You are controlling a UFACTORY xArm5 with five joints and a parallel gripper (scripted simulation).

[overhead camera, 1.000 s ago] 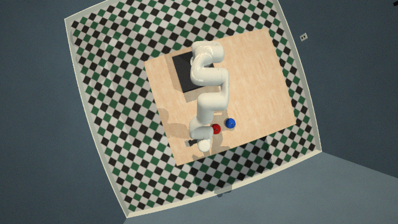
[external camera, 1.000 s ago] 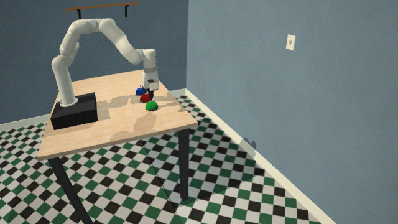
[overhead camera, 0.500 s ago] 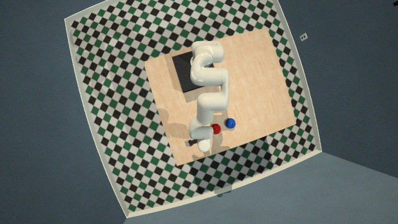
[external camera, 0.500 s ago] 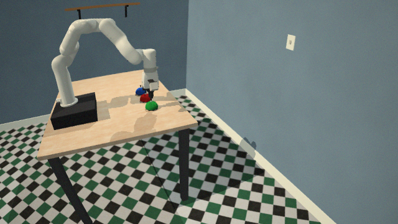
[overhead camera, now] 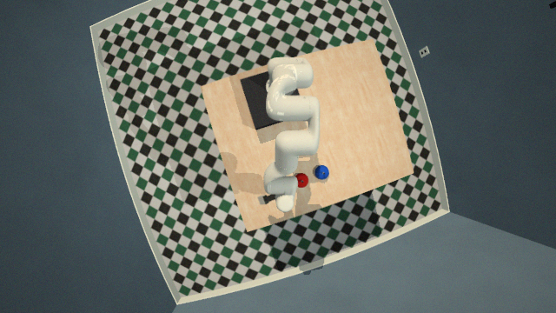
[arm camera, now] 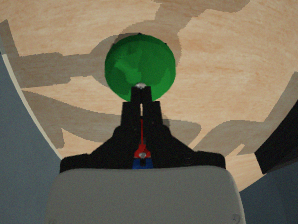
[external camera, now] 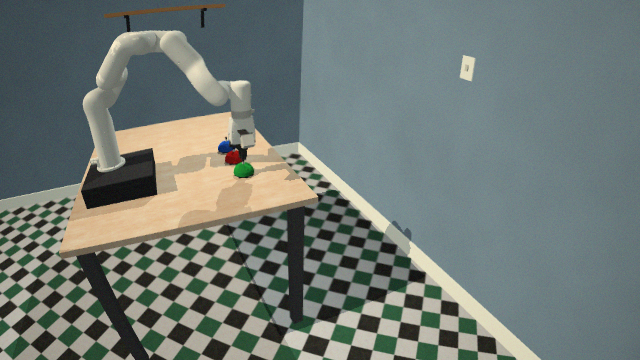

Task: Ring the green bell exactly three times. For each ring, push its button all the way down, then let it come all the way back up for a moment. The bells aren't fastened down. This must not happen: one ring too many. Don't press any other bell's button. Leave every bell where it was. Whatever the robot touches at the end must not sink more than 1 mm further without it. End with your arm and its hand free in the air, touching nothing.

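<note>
The green bell is 5 cm below my hand. Also, from my hand: blue bell (5 cm behind, 26 cm to the left, 4 cm below); then red bell (3 cm behind, 13 cm to the left, 4 cm below).
</note>
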